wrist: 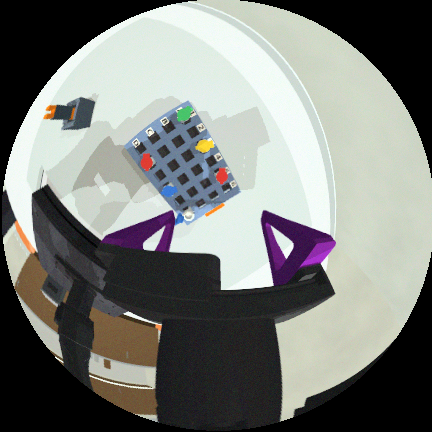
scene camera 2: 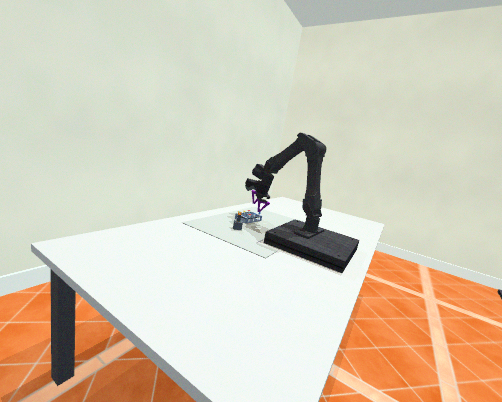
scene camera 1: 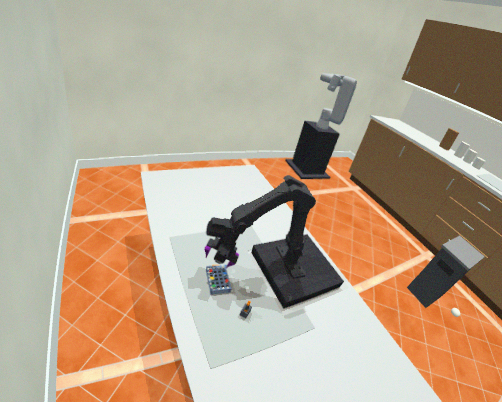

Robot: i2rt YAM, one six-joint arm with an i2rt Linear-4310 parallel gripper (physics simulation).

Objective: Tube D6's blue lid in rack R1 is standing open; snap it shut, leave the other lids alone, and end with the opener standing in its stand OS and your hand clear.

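Pixels of known places: gripper, fingertip midpoint: [wrist: 217,214] [scene camera 2: 256,207]; arm's base, origin of the base link: [wrist: 85,284] [scene camera 2: 309,232] [scene camera 1: 290,260].
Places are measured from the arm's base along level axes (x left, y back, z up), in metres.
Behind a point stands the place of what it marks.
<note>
Rack R1 [scene camera 1: 218,288] @(x 0.068, y -0.366, z -0.019 m) [scene camera 2: 251,217] @(x 0.045, y -0.310, z -0.018 m) [wrist: 173,165] @(x 0.022, y -0.341, z -0.027 m), a blue-grey tube rack, sits on the mat. In the wrist view tube D6 [wrist: 188,216] @(x -0.037, y -0.316, z -0.013 m) is at the rack's near corner with its white mouth uncovered; its blue lid [wrist: 178,219] @(x -0.025, y -0.311, z 0.004 m) stands open beside it. Closed lids there are green [wrist: 184,114] @(x 0.057, y -0.384, z -0.007 m), yellow [wrist: 204,145] @(x 0.019, y -0.381, z -0.007 m), red [wrist: 146,162] @(x 0.043, y -0.325, z -0.007 m), another red [wrist: 222,175] @(x -0.019, y -0.379, z -0.007 m) and blue [wrist: 169,190] @(x 0.004, y -0.323, z -0.007 m). The opener [scene camera 1: 248,304] @(x 0.192, y -0.287, z 0.033 m) [scene camera 2: 239,214] @(x 0.190, y -0.281, z 0.025 m) [wrist: 60,112], with an orange tip, stands in its dark stand OS [scene camera 1: 245,312] @(x 0.202, y -0.294, z -0.010 m) [scene camera 2: 237,224] @(x 0.199, y -0.276, z -0.022 m) [wrist: 82,114] @(x 0.172, y -0.291, z -0.026 m). My gripper [scene camera 1: 221,256] @(x -0.043, y -0.350, z 0.016 m) [scene camera 2: 260,201] @(x -0.043, y -0.350, z 0.016 m) [wrist: 217,214] @(x -0.043, y -0.350, z 0.016 m) is open and empty above the rack's D6 end.
The pale mat [scene camera 1: 215,345] @(x 0.289, y -0.433, z -0.049 m) [scene camera 2: 210,231] @(x 0.327, y -0.319, z -0.049 m) lies on the white table [scene camera 1: 350,360] @(x 0.502, y 0.054, z -0.051 m) [scene camera 2: 175,285] @(x 0.684, y -0.076, z -0.052 m). My arm's black base [scene camera 1: 310,277] @(x 0.114, y 0.054, z -0.001 m) [scene camera 2: 310,245] @(x 0.160, y 0.073, z -0.002 m) stands beside the mat. An orange strip [wrist: 215,210] @(x -0.072, y -0.343, z -0.049 m) marks the rack's near edge. Another robot arm [scene camera 1: 344,100] stands on a black pedestal beyond the table.
</note>
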